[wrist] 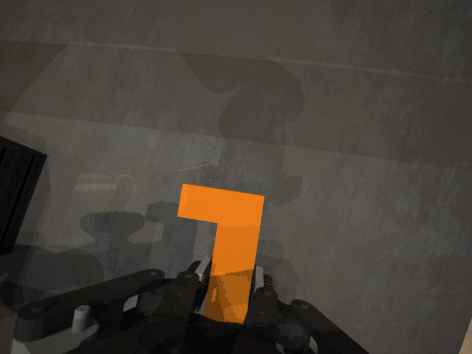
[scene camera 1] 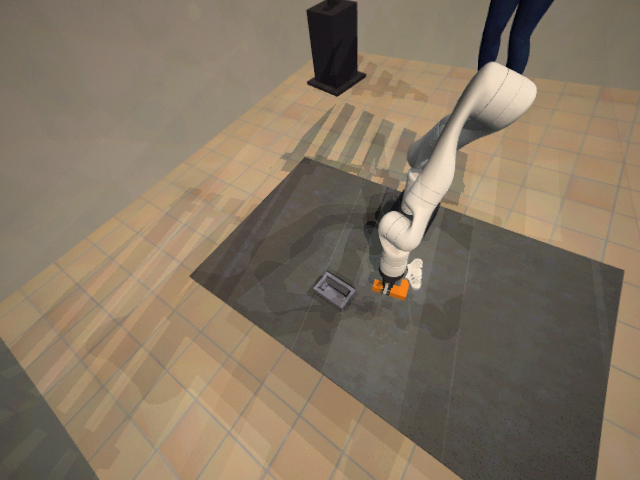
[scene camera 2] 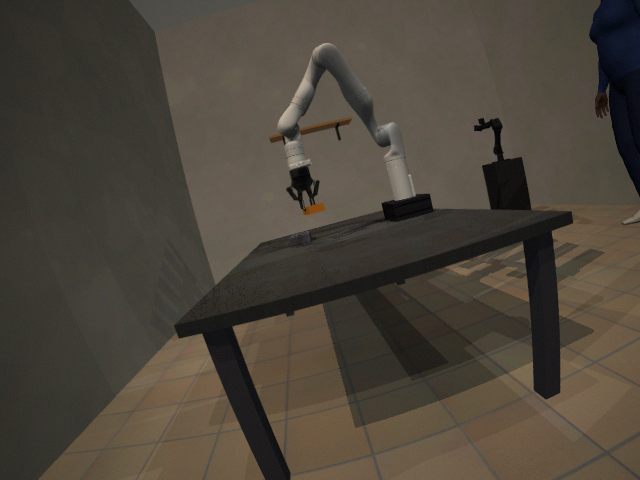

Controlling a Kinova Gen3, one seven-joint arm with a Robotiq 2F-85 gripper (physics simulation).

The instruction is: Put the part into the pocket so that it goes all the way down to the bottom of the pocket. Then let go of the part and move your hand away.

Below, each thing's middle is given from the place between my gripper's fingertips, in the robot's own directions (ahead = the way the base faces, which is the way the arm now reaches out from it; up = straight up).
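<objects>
Counted from my hand, the grey pocket block (scene camera 1: 335, 291) is 120 mm below, 100 mm ahead and 170 mm to the right; the orange L-shaped part (wrist: 238, 214) is 20 mm behind.
</objects>
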